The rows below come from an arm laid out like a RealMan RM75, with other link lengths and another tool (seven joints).
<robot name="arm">
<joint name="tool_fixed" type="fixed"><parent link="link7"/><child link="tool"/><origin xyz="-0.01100 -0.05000 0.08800" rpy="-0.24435 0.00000 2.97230"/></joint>
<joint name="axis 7" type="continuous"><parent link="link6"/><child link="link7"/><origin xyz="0.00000 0.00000 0.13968"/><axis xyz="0 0 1"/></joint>
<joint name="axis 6" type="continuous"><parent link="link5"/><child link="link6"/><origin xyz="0.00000 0.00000 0.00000"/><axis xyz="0 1 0"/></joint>
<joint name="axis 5" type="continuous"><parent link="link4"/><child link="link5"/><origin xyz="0.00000 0.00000 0.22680"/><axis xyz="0 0 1"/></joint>
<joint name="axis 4" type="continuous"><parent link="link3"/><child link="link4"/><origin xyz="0.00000 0.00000 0.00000"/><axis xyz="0 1 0"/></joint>
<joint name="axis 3" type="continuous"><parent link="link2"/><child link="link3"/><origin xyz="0.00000 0.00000 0.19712"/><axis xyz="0 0 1"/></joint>
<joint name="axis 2" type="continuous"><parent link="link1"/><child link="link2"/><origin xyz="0.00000 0.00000 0.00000"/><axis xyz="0 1 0"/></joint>
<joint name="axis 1" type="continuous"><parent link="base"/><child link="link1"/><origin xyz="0.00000 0.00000 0.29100"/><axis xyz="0 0 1"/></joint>
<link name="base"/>
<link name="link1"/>
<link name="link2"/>
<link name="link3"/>
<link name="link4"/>
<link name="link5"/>
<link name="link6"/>
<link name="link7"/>
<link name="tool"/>
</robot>
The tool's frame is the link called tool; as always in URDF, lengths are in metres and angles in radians. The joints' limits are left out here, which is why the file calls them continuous.
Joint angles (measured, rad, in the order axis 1, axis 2, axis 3, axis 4, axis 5, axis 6, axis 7), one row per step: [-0.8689, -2.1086, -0.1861, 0.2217, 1.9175, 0.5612, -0.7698]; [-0.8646, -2.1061, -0.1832, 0.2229, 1.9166, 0.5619, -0.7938]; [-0.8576, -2.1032, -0.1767, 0.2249, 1.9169, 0.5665, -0.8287]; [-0.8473, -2.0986, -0.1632, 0.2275, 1.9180, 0.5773, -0.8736]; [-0.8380, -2.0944, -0.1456, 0.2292, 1.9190, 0.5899, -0.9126]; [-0.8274, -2.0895, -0.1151, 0.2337, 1.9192, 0.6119, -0.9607]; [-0.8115, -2.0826, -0.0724, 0.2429, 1.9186, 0.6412, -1.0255]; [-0.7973, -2.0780, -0.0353, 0.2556, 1.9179, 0.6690, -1.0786]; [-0.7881, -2.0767, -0.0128, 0.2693, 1.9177, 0.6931, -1.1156]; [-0.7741, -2.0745, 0.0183, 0.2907, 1.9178, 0.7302, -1.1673]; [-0.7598, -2.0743, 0.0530, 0.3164, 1.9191, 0.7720, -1.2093]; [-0.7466, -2.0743, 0.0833, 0.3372, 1.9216, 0.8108, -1.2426]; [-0.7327, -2.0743, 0.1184, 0.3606, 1.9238, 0.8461, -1.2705]
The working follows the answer.
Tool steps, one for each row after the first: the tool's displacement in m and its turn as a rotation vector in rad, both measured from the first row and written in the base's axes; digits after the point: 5 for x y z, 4 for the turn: [-0.00284, -0.00121, 0.00090, 0.0051, -0.0187, 0.0111]; [-0.00615, -0.00300, 0.00154, 0.0102, -0.0448, 0.0231]; [-0.00949, -0.00504, 0.00240, 0.0141, -0.0756, 0.0324]; [-0.01116, -0.00650, 0.00252, 0.0134, -0.1000, 0.0351]; [-0.01073, -0.00718, 0.00265, 0.0082, -0.1261, 0.0282]; [-0.01116, -0.00862, 0.00380, 0.0009, -0.1587, 0.0212]; [-0.01126, -0.00988, 0.00554, -0.0059, -0.1831, 0.0130]; [-0.01028, -0.01038, 0.00746, -0.0087, -0.2020, 0.0038]; [-0.00866, -0.01122, 0.01074, -0.0136, -0.2280, -0.0110]; [-0.00520, -0.01189, 0.01379, -0.0249, -0.2426, -0.0351]; [-0.00147, -0.01309, 0.01501, -0.0404, -0.2539, -0.0583]; [0.00191, -0.01442, 0.01665, -0.0589, -0.2548, -0.0816]
Tool pose at each row, in the base's axes (x y z in m, rotation vector in rad; rounded; the steps above come from the unrounded poses): [-0.33141, 0.50105, 0.06315, -1.3063, 1.7895, 1.7112]; [-0.33424, 0.49984, 0.06405, -1.3282, 1.7695, 1.7027]; [-0.33756, 0.49805, 0.06469, -1.3553, 1.7452, 1.6873]; [-0.34090, 0.49600, 0.06555, -1.3824, 1.7202, 1.6651]; [-0.34257, 0.49455, 0.06566, -1.3999, 1.7062, 1.6425]; [-0.34213, 0.49386, 0.06580, -1.4093, 1.6994, 1.6106]; [-0.34257, 0.49243, 0.06695, -1.4229, 1.6908, 1.5710]; [-0.34267, 0.49116, 0.06869, -1.4300, 1.6867, 1.5390]; [-0.34169, 0.49067, 0.07061, -1.4311, 1.6819, 1.5147]; [-0.34007, 0.48982, 0.07389, -1.4307, 1.6769, 1.4796]; [-0.33660, 0.48916, 0.07694, -1.4166, 1.6882, 1.4466]; [-0.33288, 0.48795, 0.07816, -1.4033, 1.7049, 1.4143]; [-0.32950, 0.48663, 0.07980, -1.3855, 1.7305, 1.3895]

